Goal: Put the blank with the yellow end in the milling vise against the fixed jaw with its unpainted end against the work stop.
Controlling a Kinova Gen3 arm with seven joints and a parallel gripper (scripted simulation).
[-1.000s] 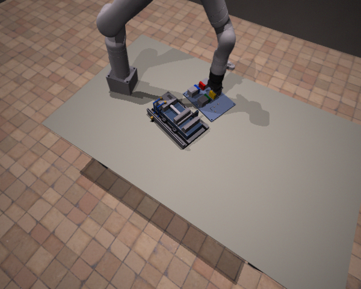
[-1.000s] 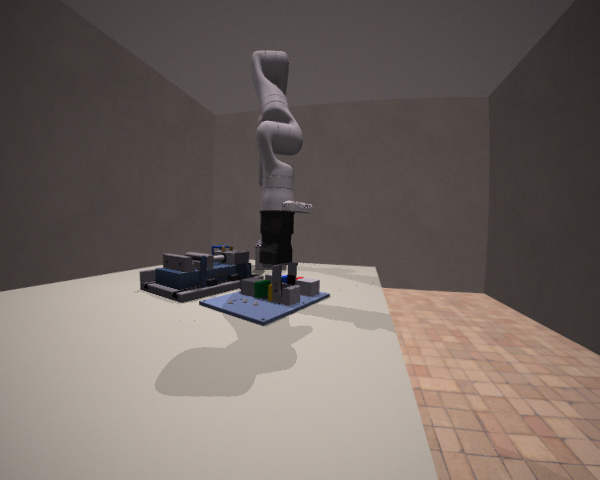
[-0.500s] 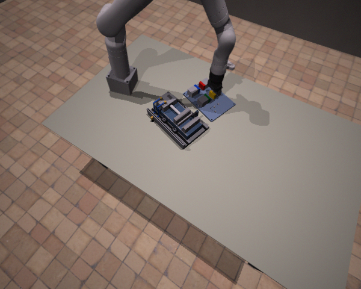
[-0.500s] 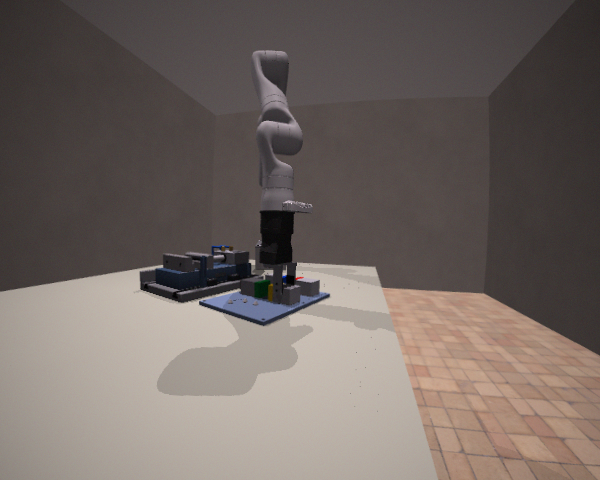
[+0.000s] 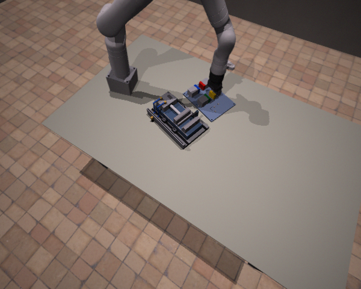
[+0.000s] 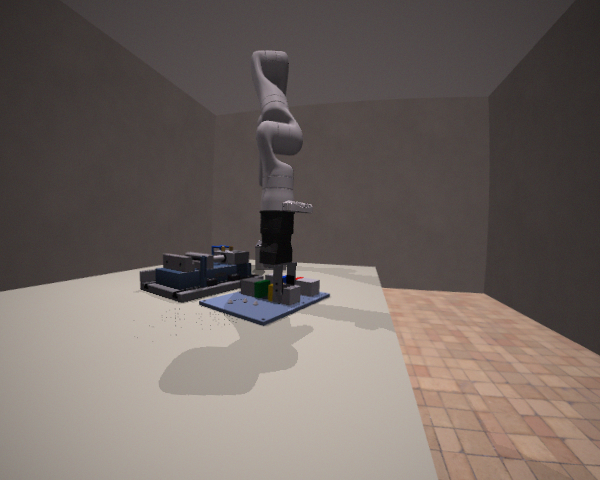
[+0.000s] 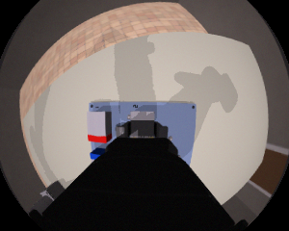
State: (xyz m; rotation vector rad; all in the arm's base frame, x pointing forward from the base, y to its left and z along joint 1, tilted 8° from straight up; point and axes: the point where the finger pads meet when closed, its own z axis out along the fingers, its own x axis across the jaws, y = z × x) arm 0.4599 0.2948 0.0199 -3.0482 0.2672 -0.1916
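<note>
The yellow-ended blank is 2 cm below my hand. From my hand the other things lie so: green-ended blank 2 cm behind, 9 cm to the right, 2 cm below; then red-ended blank 9 cm behind, 1 cm to the left, 2 cm below; then blue plate 1 cm behind, 4 cm to the right, 4 cm below.
</note>
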